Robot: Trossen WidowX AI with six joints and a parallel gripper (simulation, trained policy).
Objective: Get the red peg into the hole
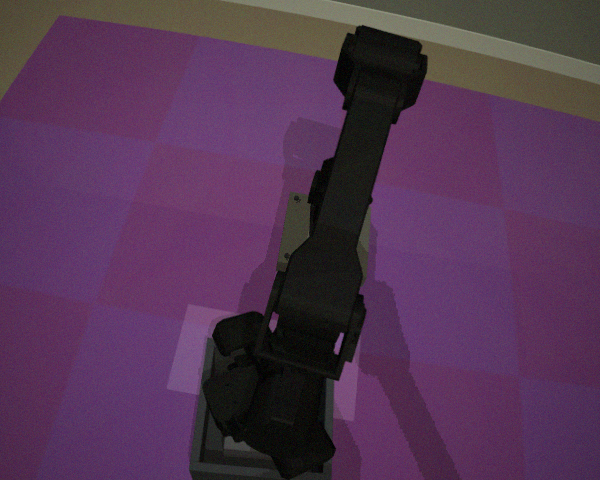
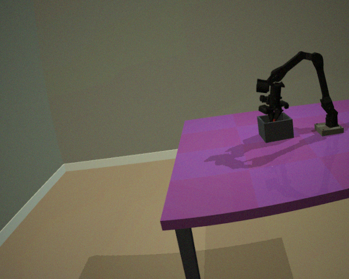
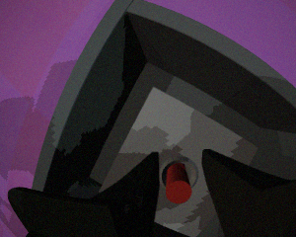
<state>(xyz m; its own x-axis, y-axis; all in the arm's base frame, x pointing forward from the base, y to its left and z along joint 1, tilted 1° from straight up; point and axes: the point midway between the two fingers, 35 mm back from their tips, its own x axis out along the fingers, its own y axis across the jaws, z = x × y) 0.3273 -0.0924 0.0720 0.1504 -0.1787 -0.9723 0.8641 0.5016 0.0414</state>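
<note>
My gripper tip is now 10 mm past the red peg, 20 mm to the right of it and 20 mm above it. The rest, counted from my gripper tip: light grey plate (10 mm behind, 10 mm to the left, 20 mm below); then dark grey box (10 mm behind, 10 mm to the left, 40 mm below).
</note>
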